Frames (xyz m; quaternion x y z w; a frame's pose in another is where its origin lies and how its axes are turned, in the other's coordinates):
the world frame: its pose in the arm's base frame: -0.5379 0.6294 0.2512 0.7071 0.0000 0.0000 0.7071
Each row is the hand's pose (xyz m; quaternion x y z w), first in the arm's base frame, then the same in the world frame.
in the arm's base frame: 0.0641 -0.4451 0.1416 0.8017 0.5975 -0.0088 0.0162
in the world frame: 0.6020 -0.1096 1.0745 0.5554 0.4163 -0.4287 0.5783
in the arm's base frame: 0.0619 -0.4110 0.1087 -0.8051 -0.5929 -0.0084 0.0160
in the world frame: 0.5998 -0.1425 1.0404 0.5806 0.4252 -0.4133 0.5580
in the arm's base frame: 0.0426 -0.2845 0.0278 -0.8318 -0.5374 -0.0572 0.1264
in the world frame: 0.5805 -0.2234 0.9139 0.6776 0.4205 -0.3396 0.4988
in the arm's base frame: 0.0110 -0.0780 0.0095 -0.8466 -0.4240 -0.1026 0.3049
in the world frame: 0.5489 -0.2417 0.7074 0.8142 0.3724 -0.2273 0.3830
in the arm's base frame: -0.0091 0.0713 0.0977 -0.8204 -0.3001 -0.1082 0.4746
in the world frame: 0.5288 -0.1535 0.5581 0.9157 0.2887 -0.1357 0.2445
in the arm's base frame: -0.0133 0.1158 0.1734 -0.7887 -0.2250 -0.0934 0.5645
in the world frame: 0.5246 -0.0778 0.5136 0.9568 0.2251 -0.0931 0.1585
